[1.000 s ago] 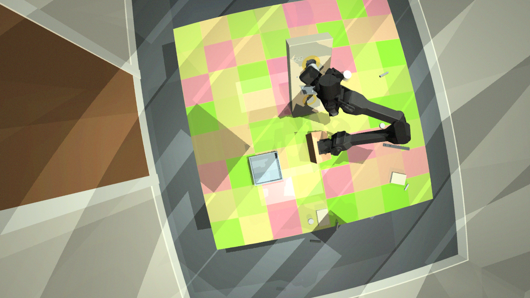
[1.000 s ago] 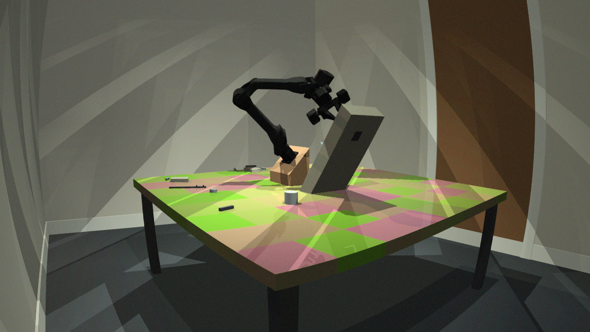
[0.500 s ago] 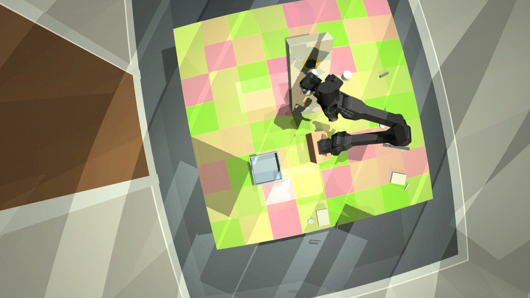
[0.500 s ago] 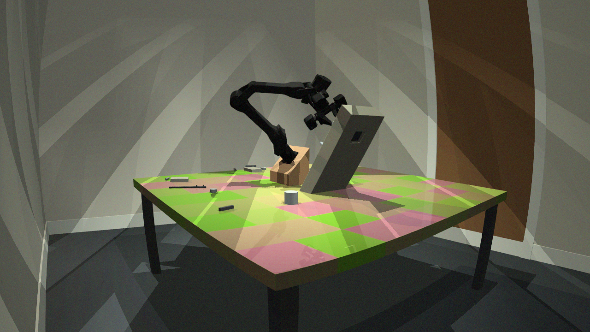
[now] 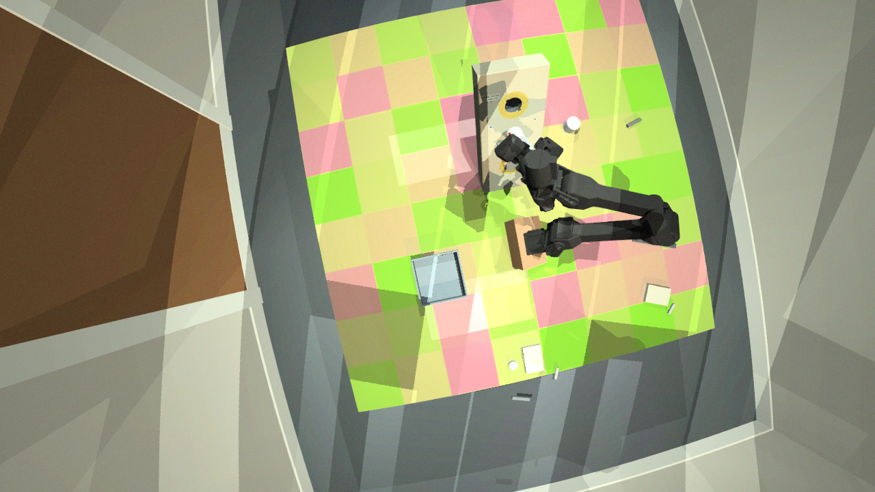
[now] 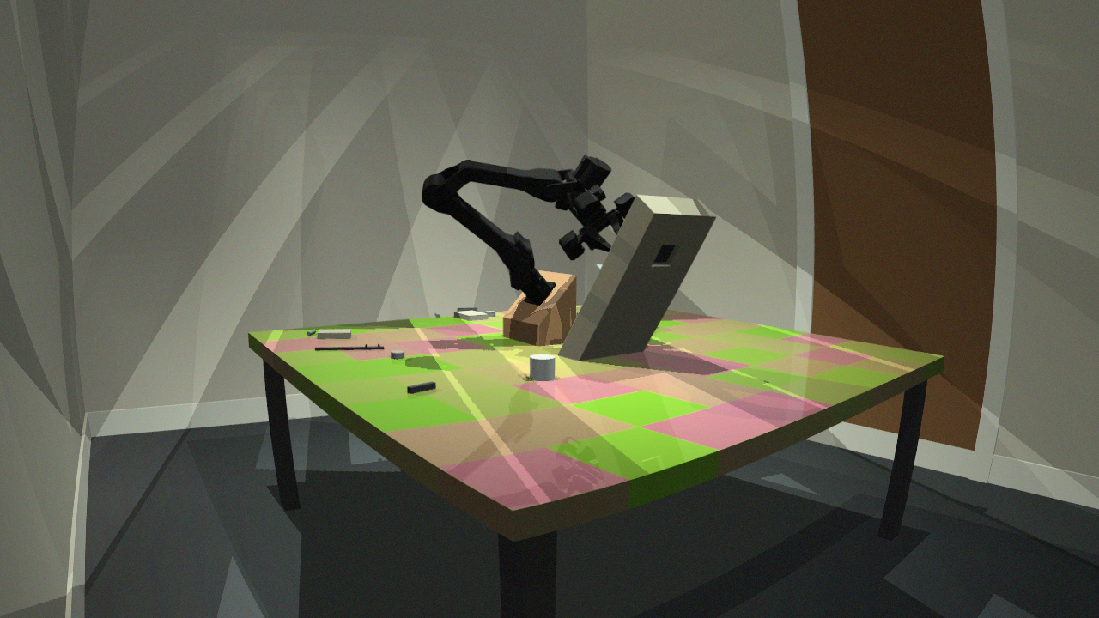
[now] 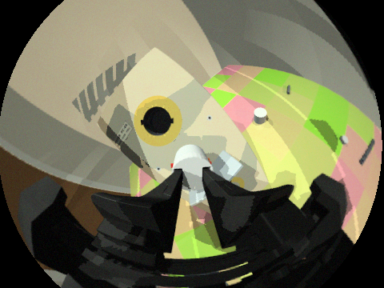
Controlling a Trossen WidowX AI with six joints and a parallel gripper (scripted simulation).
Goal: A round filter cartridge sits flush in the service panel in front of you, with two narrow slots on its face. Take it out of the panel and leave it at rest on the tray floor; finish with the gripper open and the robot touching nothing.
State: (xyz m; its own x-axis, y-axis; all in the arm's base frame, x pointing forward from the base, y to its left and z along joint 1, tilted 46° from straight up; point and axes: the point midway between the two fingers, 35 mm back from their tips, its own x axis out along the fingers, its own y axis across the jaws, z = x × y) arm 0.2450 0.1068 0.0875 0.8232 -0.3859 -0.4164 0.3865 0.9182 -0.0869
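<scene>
The round grey filter cartridge is 1 cm below my gripper tip and 1 cm ahead of it. From my gripper tip the other things lie so: grey square tray 34 cm behind, 27 cm to the left, 21 cm below; beige service panel 5 cm below, 5 cm ahead.
</scene>
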